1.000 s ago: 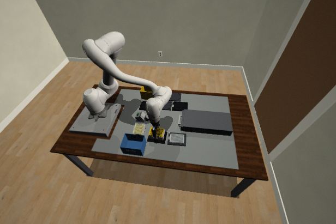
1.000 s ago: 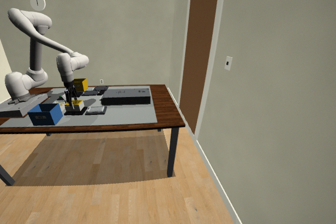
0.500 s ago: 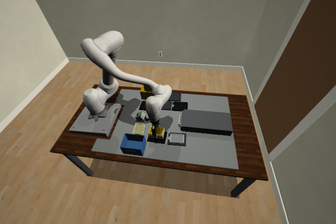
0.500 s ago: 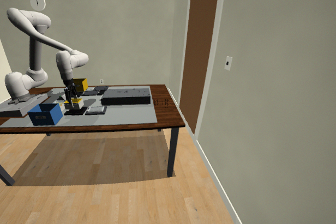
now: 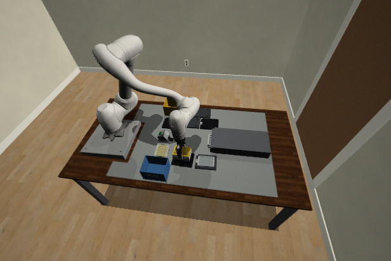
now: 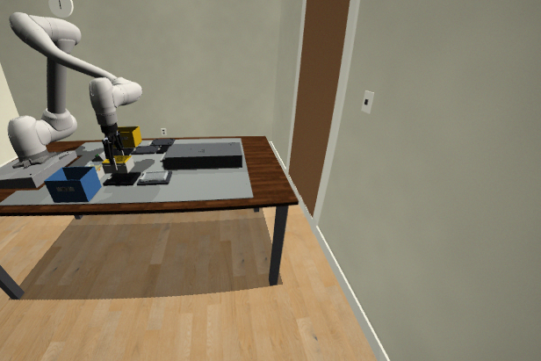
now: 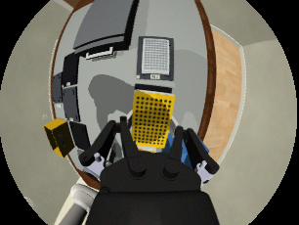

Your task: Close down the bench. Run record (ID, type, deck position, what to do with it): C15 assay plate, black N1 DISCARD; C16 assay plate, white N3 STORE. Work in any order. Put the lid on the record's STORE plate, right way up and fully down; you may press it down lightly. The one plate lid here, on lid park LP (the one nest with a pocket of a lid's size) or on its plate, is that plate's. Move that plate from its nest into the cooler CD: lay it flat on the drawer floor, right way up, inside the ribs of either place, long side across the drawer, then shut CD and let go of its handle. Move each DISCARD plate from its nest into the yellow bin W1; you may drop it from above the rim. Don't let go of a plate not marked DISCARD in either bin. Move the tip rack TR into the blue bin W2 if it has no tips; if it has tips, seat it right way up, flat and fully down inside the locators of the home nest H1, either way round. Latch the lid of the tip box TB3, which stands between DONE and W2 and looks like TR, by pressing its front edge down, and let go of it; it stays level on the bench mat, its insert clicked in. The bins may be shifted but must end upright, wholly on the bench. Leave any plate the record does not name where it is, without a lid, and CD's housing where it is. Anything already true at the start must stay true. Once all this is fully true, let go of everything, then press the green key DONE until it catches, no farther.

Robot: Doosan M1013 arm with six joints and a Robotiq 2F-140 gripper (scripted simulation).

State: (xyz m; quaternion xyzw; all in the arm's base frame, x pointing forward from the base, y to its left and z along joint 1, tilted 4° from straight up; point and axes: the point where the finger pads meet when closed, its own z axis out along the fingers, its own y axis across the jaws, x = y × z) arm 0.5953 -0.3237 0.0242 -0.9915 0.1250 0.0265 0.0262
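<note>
Right now my hand is 110 mm above the black nest. From my hand the other things lie so: done key block: 220 mm to the left, 160 mm behind, 60 mm below; then tip rack TR: 10 mm below, 10 mm behind; then blue bin W2: 200 mm behind, 90 mm to the right, 70 mm below.
</note>
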